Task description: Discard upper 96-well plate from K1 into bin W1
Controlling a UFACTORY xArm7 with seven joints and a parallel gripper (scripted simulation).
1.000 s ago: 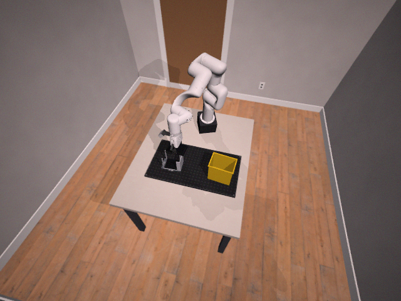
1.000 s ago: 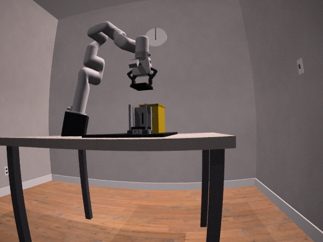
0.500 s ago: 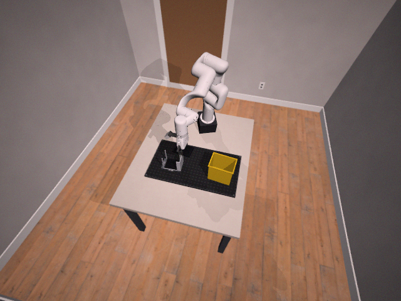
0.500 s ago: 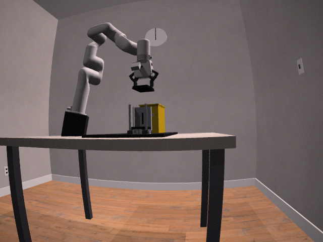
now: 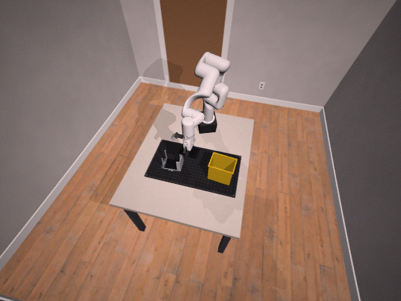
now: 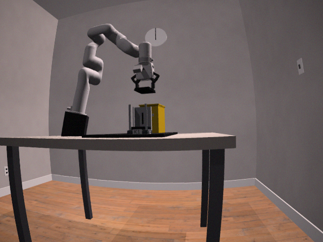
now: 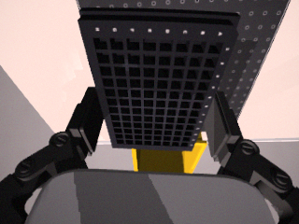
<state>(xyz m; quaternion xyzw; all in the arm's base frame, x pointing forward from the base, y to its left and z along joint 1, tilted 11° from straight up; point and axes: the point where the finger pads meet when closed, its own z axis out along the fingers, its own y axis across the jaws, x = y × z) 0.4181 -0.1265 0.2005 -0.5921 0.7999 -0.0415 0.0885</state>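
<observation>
My gripper is now 24 cm to the right of the yellow bin W1, 16 cm above it and 4 cm short of it. The rest, counted from my hand: rack label K1 (24 cm below, 22 cm to the right, 3 cm behind); then black 96-well plate (1 cm below).
</observation>
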